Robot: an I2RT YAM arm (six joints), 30 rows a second.
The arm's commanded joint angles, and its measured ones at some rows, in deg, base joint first. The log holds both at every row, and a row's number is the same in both.
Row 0, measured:
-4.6 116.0 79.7 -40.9 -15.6 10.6
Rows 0 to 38, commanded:
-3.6 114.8 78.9 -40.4 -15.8 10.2
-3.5 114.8 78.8 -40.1 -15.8 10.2
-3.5 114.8 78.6 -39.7 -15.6 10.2
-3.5 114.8 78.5 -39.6 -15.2 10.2
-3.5 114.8 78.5 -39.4 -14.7 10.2
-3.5 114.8 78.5 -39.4 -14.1 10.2
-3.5 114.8 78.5 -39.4 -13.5 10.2
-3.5 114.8 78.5 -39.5 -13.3 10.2
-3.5 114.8 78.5 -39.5 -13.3 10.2
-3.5 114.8 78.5 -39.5 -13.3 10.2
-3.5 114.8 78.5 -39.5 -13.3 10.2
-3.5 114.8 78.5 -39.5 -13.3 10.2
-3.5 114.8 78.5 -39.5 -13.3 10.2
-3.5 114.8 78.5 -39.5 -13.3 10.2
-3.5 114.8 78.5 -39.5 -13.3 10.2
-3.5 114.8 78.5 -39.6 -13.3 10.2
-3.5 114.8 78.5 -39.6 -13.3 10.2
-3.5 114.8 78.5 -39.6 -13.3 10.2
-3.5 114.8 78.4 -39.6 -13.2 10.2
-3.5 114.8 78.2 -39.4 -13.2 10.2
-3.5 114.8 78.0 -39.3 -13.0 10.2
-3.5 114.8 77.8 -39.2 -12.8 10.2
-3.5 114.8 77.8 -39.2 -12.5 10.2
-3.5 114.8 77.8 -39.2 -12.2 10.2
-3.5 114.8 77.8 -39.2 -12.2 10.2
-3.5 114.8 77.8 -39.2 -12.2 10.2
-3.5 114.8 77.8 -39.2 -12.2 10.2
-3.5 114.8 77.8 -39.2 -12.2 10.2
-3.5 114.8 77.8 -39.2 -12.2 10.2
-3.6 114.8 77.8 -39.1 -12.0 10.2
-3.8 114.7 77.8 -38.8 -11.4 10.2
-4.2 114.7 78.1 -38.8 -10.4 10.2
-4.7 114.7 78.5 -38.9 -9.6 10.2
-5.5 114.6 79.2 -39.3 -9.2 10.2
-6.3 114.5 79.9 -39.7 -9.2 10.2
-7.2 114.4 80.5 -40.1 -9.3 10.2
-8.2 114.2 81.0 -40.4 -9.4 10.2
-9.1 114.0 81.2 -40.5 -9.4 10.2
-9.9 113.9 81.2 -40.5 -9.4 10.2
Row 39, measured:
-6.9 116.0 79.4 -40.4 -10.7 10.2
